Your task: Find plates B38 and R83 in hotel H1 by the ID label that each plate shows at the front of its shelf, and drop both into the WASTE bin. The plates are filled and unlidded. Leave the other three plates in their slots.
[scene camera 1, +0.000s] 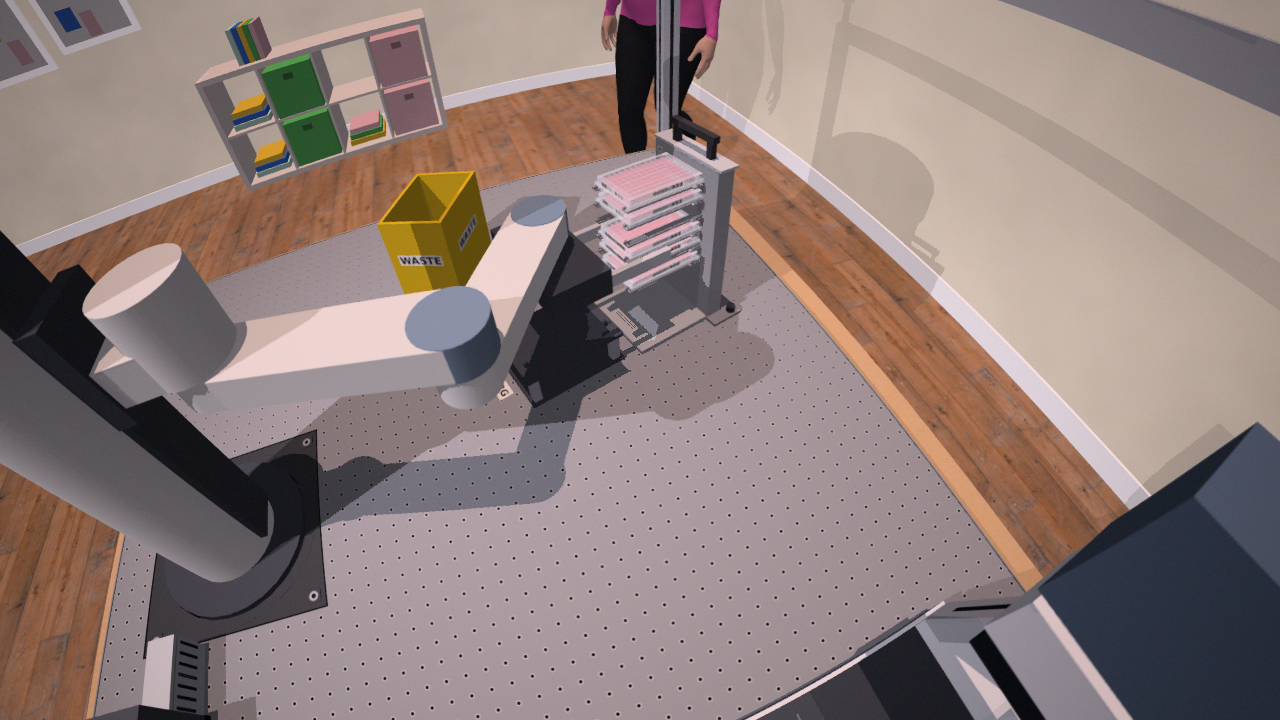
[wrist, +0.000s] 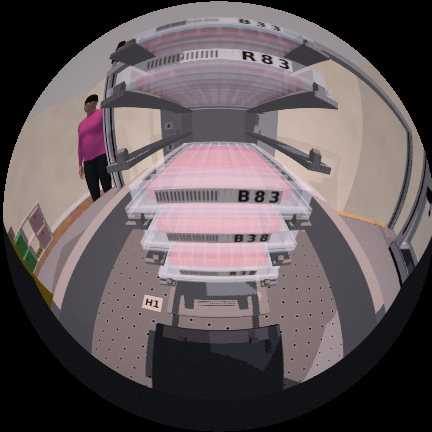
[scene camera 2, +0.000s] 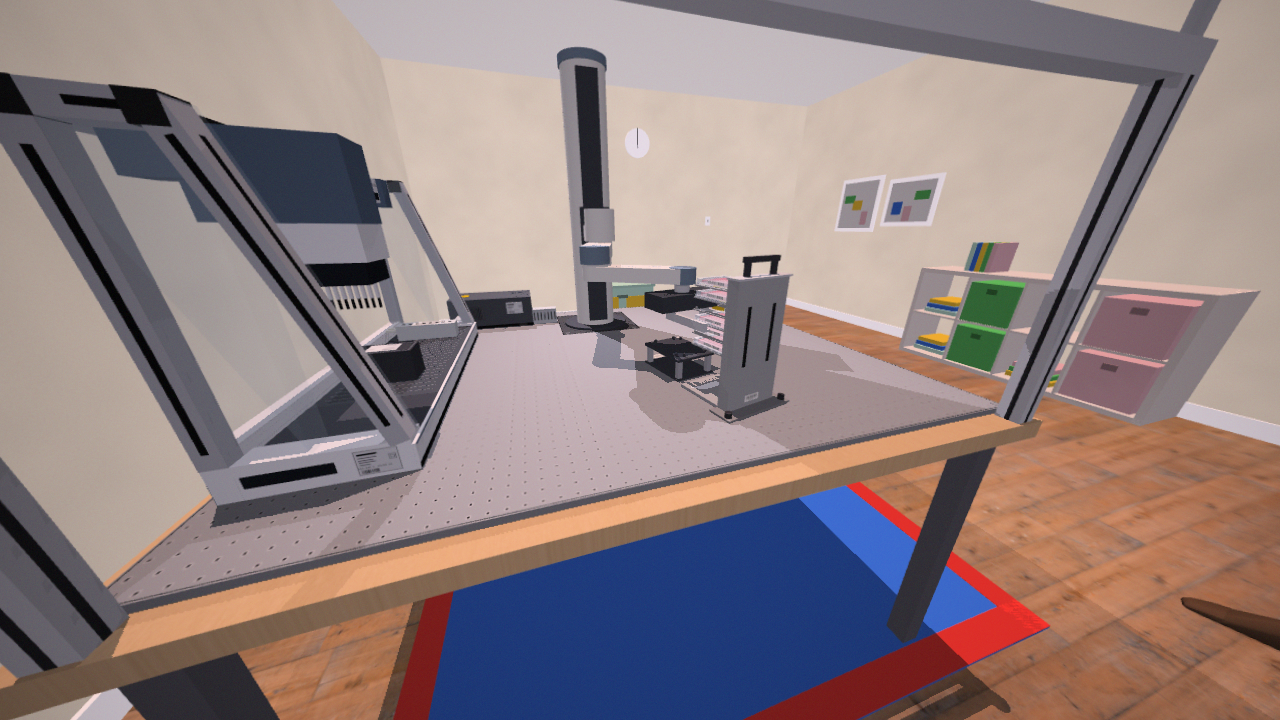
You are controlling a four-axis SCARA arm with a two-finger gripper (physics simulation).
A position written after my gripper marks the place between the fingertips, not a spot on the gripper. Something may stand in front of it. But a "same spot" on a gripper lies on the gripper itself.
Scene:
my gripper: scene camera 1; wrist; scene camera 2 724, 324
same spot on my gripper: (scene camera 1: 656, 258) = (wrist: 307, 182)

